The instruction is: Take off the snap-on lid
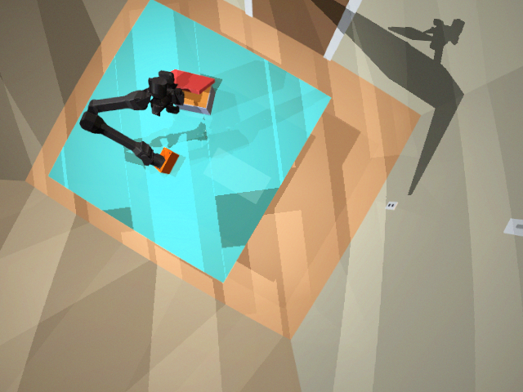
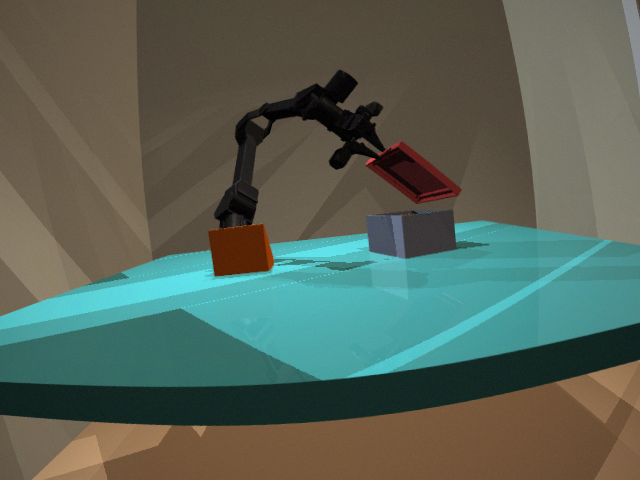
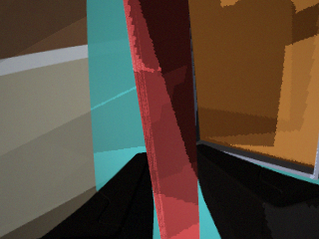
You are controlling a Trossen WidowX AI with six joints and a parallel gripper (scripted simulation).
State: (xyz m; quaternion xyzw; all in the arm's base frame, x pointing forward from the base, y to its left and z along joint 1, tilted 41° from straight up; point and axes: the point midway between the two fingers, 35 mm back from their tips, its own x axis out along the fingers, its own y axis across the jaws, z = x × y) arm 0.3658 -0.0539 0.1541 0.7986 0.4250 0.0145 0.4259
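Right now the lid is 6 cm ahead of my gripper tip, 5 cm below it and 1 cm to the left of it. From my gripper tip the other things lie so: grey storage box (19 cm below, 4 cm ahead).
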